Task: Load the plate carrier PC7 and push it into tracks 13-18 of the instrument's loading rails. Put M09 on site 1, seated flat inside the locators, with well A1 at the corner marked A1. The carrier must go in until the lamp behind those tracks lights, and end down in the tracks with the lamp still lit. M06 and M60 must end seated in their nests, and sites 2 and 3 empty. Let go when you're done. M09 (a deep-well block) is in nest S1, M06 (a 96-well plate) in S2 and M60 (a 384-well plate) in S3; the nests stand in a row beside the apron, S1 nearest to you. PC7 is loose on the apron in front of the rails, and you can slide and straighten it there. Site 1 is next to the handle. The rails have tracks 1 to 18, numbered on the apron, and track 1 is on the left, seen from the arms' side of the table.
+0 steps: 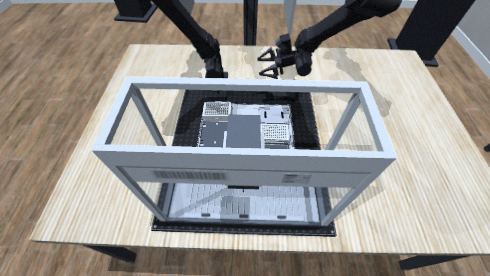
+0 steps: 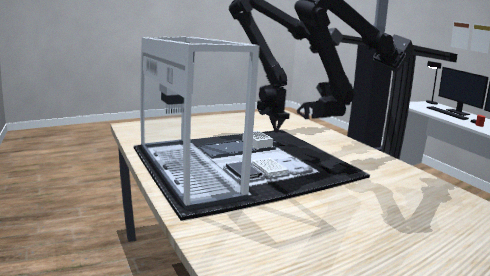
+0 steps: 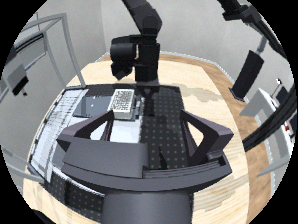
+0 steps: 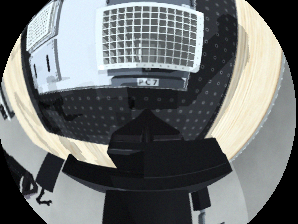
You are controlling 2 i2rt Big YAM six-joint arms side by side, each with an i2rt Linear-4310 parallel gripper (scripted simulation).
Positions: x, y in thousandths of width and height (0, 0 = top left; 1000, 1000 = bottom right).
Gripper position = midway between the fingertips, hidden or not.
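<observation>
Visible here: a carrier PC7 (image 3: 304, 471); the left gripper (image 3: 492, 507); the right gripper (image 4: 495, 502).
</observation>
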